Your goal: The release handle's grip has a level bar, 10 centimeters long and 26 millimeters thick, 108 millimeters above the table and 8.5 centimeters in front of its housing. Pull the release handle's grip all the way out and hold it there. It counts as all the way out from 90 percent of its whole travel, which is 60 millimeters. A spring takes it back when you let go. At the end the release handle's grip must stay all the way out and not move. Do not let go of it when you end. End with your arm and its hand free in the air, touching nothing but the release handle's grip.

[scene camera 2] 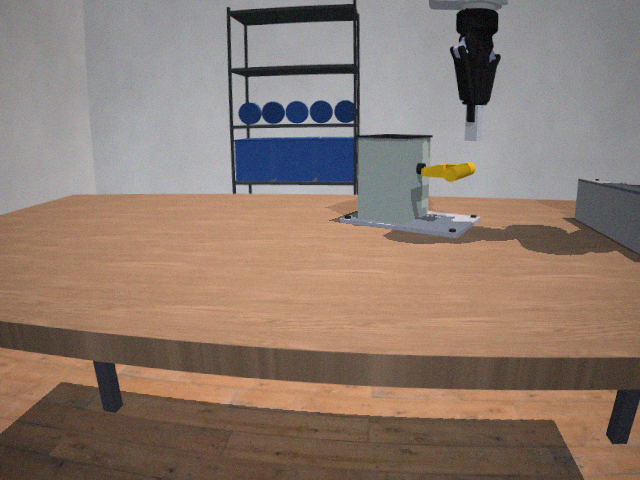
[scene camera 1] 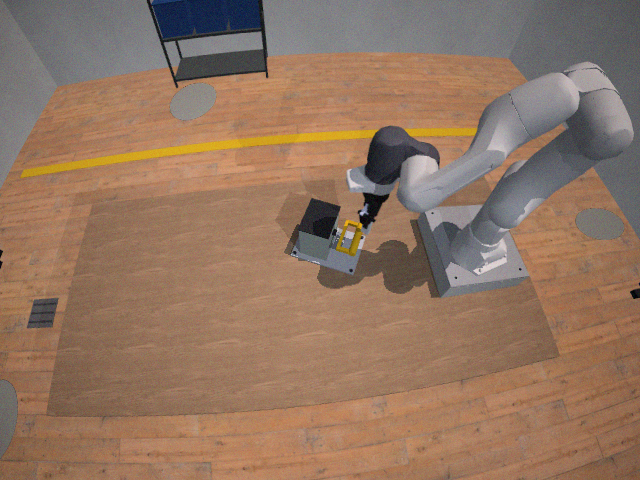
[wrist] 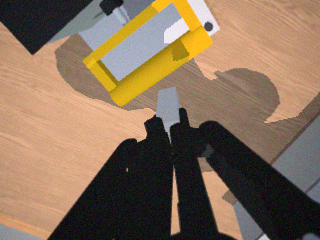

Note:
I see my gripper [scene camera 2: 472, 140].
My gripper shows as well in the wrist view [wrist: 170, 101].

